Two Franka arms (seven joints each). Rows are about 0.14 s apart.
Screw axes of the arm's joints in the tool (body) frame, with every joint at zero. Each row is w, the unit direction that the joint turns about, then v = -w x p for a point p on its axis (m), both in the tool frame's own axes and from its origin. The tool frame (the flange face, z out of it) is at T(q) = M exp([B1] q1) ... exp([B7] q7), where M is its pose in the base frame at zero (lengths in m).
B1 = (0, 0, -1, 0.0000, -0.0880, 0.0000)
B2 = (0, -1, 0, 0.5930, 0.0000, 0.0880)
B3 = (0, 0, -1, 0.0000, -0.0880, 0.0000)
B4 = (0, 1, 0, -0.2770, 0.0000, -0.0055)
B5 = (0, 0, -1, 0.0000, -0.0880, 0.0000)
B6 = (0, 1, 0, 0.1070, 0.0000, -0.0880)
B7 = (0, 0, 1, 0.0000, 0.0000, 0.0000)
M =
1 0 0 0.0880
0 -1 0 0.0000
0 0 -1 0.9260
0 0 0 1
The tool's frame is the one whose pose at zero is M.
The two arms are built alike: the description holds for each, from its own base.
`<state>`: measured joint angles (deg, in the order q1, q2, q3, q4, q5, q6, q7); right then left.
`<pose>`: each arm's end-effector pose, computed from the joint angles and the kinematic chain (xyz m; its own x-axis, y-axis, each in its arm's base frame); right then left.
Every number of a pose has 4 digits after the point.
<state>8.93 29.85 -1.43 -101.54 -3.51 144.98 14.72 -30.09 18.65 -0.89 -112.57 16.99 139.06 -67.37</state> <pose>0.6760 0.0914 0.2908 0.9679 -0.0733 0.2405 -0.0748 -0.9972 -0.0029 0.5360 -0.3201 0.3212 0.8830 0.4024 0.2419 0.4097 -0.9120 0.0213</pose>
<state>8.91 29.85 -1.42 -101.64 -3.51 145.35 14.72 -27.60 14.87 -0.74 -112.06 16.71 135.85 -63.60</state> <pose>0.6761 0.0913 0.2907 0.9668 -0.0734 0.2449 -0.0746 -0.9972 -0.0042 0.5484 -0.2917 0.3608 0.8796 0.3973 0.2615 0.4074 -0.9131 0.0170</pose>
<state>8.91 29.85 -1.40 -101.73 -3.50 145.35 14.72 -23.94 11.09 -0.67 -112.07 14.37 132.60 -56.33</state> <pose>0.6756 0.0915 0.2900 0.9672 -0.0732 0.2433 -0.0745 -0.9972 -0.0042 0.5594 -0.2507 0.3956 0.8912 0.3769 0.2524 0.3875 -0.9218 0.0081</pose>
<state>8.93 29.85 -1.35 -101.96 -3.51 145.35 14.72 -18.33 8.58 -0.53 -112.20 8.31 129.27 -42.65</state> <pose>0.6744 0.0921 0.2881 0.9682 -0.0721 0.2394 -0.0733 -0.9973 -0.0036 0.5727 -0.1913 0.4149 0.9285 0.3205 0.1877 0.3253 -0.9456 0.0059</pose>
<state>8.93 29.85 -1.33 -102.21 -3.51 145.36 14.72 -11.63 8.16 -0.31 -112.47 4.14 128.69 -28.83</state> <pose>0.6732 0.0921 0.2862 0.9692 -0.0717 0.2354 -0.0731 -0.9973 -0.0029 0.5886 -0.1223 0.4159 0.9566 0.2491 0.1512 0.2500 -0.9682 0.0132</pose>
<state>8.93 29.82 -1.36 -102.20 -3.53 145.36 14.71 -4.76 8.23 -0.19 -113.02 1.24 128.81 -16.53</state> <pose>0.6733 0.0918 0.2866 0.9691 -0.0716 0.2362 -0.0731 -0.9973 -0.0025 0.5971 -0.0510 0.4108 0.9733 0.1883 0.1311 0.1872 -0.9821 0.0201</pose>
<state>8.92 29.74 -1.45 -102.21 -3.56 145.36 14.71 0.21 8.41 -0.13 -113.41 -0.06 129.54 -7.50</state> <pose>0.6735 0.0907 0.2875 0.9687 -0.0726 0.2376 -0.0743 -0.9972 -0.0017 0.5992 0.0008 0.4070 0.9822 0.1326 0.1330 0.1313 -0.9912 0.0187</pose>
